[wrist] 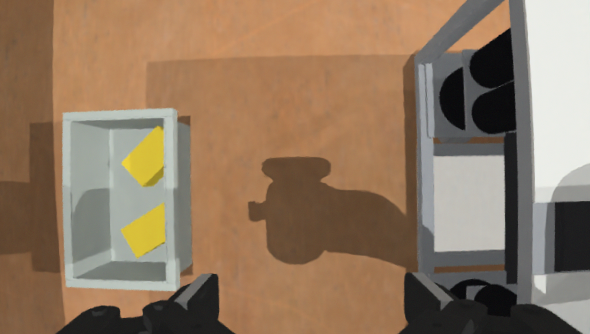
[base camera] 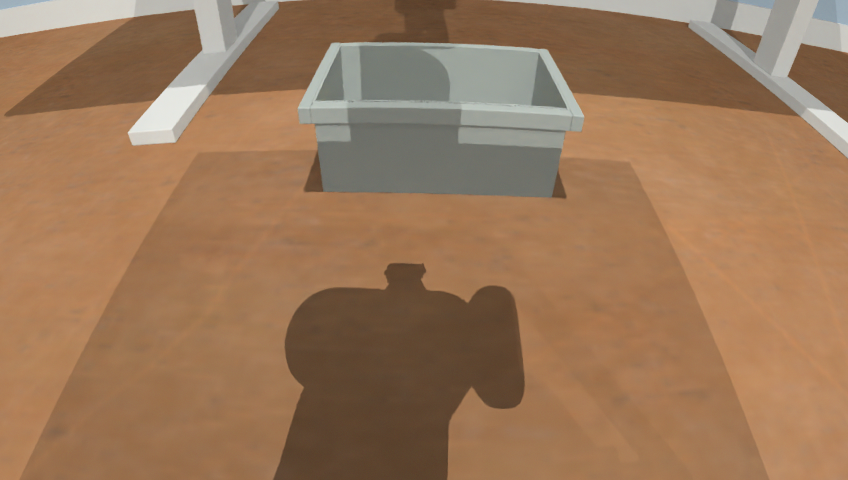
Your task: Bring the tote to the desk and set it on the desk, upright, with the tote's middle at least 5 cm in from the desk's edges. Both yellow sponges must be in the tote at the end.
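Places are measured from the arm's base along level axes (x down, y right, z back), in millimetres.
Pixels of known places: gripper, fingertip midpoint: [wrist: 311, 294].
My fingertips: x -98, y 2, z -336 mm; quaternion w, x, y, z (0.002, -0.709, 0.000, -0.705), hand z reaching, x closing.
Ahead of a thing's pixels: the offset from my fingertips to its top centre.
The grey-green tote {dx +374, dy +13, dz -316 mm} [base camera: 437, 157] [wrist: 171, 200] stands upright on the floor, in the base camera view at the top middle and in the wrist view at the left. In the wrist view two yellow sponges {dx +446, dy +88, dz -291 mm} [wrist: 146, 156] {dx +446, dy -50, dz -293 mm} [wrist: 146, 231] lie apart inside it, near its robot-side wall. The sponges do not show in the base camera view. My gripper [wrist: 311, 294] is open and empty, pointing down above the floor between the tote and my base. The desk's top does not show; its white legs [base camera: 215, 26] [base camera: 784, 41] stand behind the tote to the left and right.
White desk feet [base camera: 172, 110] [base camera: 815, 107] run along the floor on both sides, beyond the tote. A pale wall base [base camera: 53, 19] shows at the back. My base's grey frame [wrist: 425, 200] stands at the right of the wrist view. Arm shadows fall on the floor.
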